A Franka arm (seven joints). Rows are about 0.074 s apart.
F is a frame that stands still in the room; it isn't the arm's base.
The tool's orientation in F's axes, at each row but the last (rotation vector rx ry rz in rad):
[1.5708, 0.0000, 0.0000]
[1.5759, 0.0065, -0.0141]
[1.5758, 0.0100, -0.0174]
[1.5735, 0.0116, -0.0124]
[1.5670, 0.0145, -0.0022]
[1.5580, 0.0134, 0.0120]
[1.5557, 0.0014, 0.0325]
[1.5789, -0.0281, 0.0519]
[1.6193, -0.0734, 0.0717]
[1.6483, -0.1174, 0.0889]
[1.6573, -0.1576, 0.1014]
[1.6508, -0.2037, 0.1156]
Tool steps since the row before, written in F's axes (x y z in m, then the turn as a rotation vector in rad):
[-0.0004, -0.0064, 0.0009, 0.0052, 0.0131, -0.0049]
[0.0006, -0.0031, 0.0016, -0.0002, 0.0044, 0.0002]
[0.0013, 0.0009, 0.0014, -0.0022, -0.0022, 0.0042]
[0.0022, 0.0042, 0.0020, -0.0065, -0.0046, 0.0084]
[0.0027, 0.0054, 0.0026, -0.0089, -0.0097, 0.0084]
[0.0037, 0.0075, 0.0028, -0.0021, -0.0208, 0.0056]
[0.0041, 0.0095, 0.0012, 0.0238, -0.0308, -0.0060]
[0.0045, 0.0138, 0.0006, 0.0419, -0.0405, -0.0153]
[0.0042, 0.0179, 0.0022, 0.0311, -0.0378, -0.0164]
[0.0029, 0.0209, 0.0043, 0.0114, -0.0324, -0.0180]
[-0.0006, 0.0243, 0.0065, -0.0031, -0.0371, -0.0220]
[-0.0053, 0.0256, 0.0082, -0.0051, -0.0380, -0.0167]
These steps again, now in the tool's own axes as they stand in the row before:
[-0.0004, 0.0009, 0.0064, 0.0052, -0.0049, -0.0131]
[0.0006, 0.0016, 0.0031, -0.0002, 0.0002, -0.0044]
[0.0013, 0.0014, -0.0009, -0.0023, 0.0042, 0.0022]
[0.0022, 0.0020, -0.0042, -0.0066, 0.0083, 0.0046]
[0.0027, 0.0026, -0.0054, -0.0091, 0.0083, 0.0097]
[0.0038, 0.0029, -0.0074, -0.0024, 0.0053, 0.0208]
[0.0043, 0.0013, -0.0094, 0.0230, -0.0069, 0.0312]
[0.0047, 0.0002, -0.0137, 0.0405, -0.0170, 0.0413]
[0.0043, 0.0009, -0.0180, 0.0296, -0.0173, 0.0386]
[0.0029, 0.0022, -0.0212, 0.0097, -0.0167, 0.0336]
[-0.0006, 0.0044, -0.0248, -0.0050, -0.0179, 0.0391]
[-0.0052, 0.0070, -0.0260, -0.0059, -0.0122, 0.0396]

